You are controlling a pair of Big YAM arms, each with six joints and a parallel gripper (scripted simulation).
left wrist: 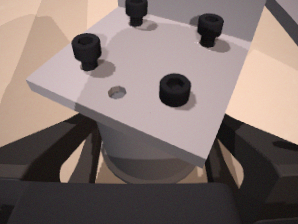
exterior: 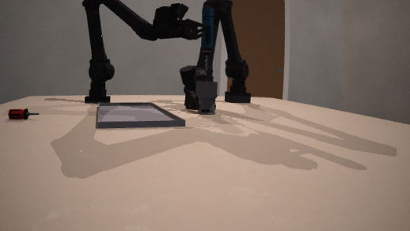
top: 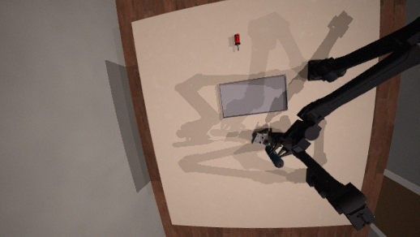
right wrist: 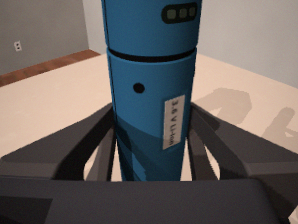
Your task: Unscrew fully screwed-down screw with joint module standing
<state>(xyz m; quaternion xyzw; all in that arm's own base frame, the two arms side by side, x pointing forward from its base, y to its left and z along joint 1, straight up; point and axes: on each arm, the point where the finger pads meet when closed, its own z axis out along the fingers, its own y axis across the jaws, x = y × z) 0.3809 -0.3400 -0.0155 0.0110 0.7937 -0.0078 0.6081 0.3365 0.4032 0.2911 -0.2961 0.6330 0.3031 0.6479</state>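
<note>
My left gripper is now 10 mm below the grey joint module. The rest, counted from my left hand: grey bracket (50 mm above); screwdriver bit (150 mm above, 20 mm behind); shallow grey tray (260 mm to the right, 20 mm below, 10 mm ahead).
</note>
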